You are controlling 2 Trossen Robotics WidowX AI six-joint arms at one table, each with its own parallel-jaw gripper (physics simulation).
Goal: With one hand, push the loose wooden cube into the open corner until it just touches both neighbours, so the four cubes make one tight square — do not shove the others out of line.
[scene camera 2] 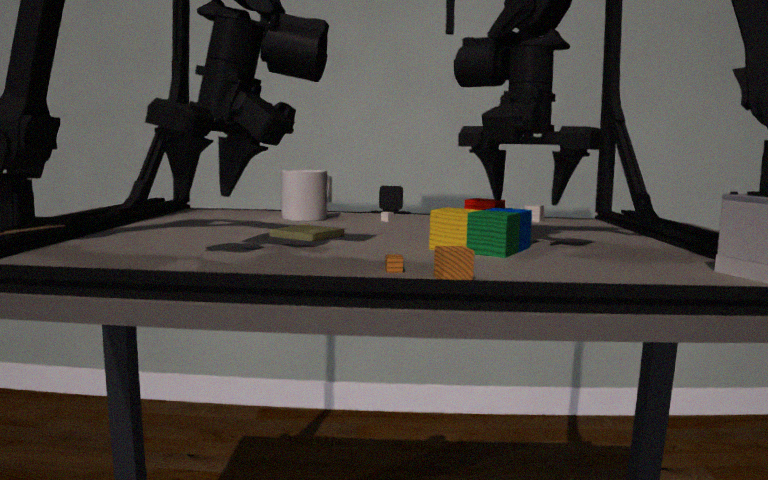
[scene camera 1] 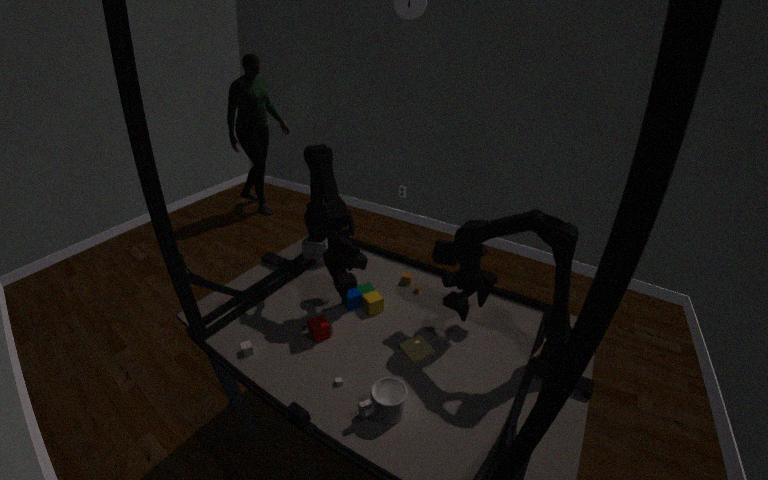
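A red cube (scene camera 1: 319,328) (scene camera 2: 484,203) lies apart from the group, toward the lower left in scene camera 1. A blue cube (scene camera 1: 353,299) (scene camera 2: 526,229), a green cube (scene camera 1: 366,288) (scene camera 2: 493,233) and a yellow cube (scene camera 1: 373,303) (scene camera 2: 448,228) form an L, its open corner facing the red cube's side. My left gripper (scene camera 1: 344,288) (scene camera 2: 526,200) is open and empty, low near the blue cube; its exact height is unclear. In scene camera 2 one fingertip overlaps the red cube's picture. My right gripper (scene camera 1: 473,311) (scene camera 2: 205,198) is open and empty above the table, away from the cubes.
A yellow pad (scene camera 1: 417,348) (scene camera 2: 306,232) lies near the right gripper's shadow. A white mug (scene camera 1: 389,393) (scene camera 2: 304,195) stands farther off. Small white blocks (scene camera 1: 245,346) (scene camera 2: 386,216) and orange blocks (scene camera 1: 406,279) (scene camera 2: 453,262) lie about. A person (scene camera 1: 250,121) is beyond the table.
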